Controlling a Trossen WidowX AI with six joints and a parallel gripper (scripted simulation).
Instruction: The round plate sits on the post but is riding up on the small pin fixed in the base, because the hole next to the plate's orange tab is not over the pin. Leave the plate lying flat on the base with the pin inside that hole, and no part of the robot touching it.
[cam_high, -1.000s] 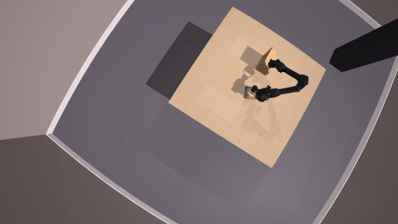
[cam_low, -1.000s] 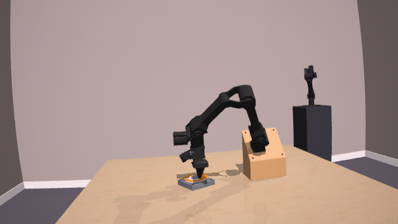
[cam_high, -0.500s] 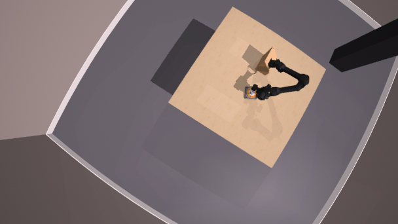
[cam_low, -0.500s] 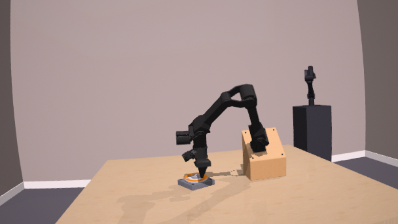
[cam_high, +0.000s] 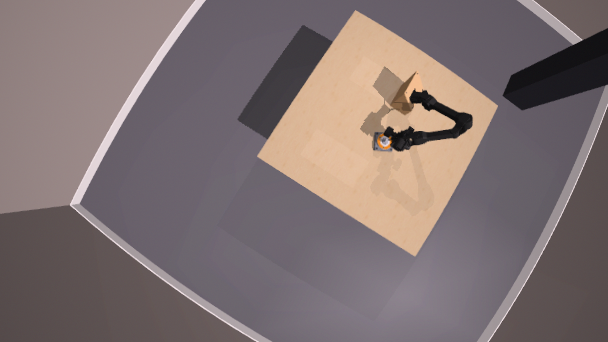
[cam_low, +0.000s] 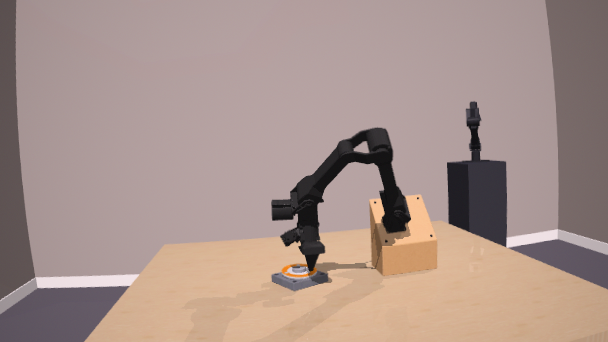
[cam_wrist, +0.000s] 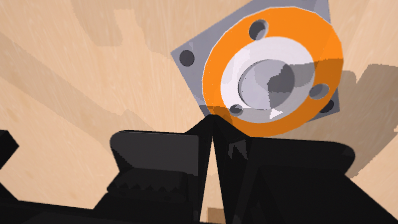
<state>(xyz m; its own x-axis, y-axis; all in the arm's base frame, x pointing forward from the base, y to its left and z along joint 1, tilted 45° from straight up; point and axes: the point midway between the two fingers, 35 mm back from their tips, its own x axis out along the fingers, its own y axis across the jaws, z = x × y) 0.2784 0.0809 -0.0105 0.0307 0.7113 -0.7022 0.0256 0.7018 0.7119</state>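
Right now the square grey base is 40 mm to the right of my gripper tip, 30 mm ahead of it and 20 mm below it.
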